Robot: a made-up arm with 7 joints.
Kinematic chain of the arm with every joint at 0, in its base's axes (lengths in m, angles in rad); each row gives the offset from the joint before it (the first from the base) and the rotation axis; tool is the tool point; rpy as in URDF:
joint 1: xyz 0 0 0.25 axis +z
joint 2: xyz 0 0 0 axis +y
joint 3: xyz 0 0 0.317 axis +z
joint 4: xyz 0.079 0 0 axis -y
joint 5: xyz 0.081 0 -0.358 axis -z
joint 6: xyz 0 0 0 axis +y
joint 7: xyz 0.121 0 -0.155 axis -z
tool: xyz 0 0 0 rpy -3.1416 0 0
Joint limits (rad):
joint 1: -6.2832..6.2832
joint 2: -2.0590..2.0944
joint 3: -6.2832..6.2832
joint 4: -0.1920..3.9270
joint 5: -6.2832..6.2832
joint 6: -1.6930..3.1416
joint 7: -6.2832..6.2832
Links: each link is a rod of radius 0.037 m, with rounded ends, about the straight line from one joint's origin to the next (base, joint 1, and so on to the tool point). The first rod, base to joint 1, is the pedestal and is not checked.
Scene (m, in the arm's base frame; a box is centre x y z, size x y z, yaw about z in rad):
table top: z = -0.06
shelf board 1: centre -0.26 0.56 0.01 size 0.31 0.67 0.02 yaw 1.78
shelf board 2: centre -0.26 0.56 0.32 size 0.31 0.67 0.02 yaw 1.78
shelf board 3: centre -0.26 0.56 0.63 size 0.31 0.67 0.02 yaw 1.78
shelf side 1: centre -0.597 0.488 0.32 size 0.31 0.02 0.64 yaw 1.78
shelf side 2: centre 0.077 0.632 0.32 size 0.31 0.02 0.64 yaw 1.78
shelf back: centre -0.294 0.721 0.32 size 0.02 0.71 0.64 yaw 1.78
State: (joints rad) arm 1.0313 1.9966 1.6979 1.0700 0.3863 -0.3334 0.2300
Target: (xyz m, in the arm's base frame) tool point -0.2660 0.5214 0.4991
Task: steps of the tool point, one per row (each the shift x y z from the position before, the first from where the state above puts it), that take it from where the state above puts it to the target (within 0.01 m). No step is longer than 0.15 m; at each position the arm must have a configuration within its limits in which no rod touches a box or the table.
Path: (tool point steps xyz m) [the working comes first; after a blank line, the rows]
Joints at the target: 0.9552 1.7881 2.1702 0.9176 0.2779 -0.2632 0.2300
Straight joint move there: touches shelf board 2.

1: 0.0074 -0.0835 0.0120
2: 0.0188 -0.0917 -0.0016
3: 0.0315 -0.0964 -0.0104
4: 0.0030 0.0324 0.1244
5: 0.0341 0.0073 0.1240
6: 0.0605 -0.0189 0.1112
7: -0.0166 0.0785 0.0077
8: -0.0165 0.0753 -0.0008
9: -0.0145 0.0704 -0.0069

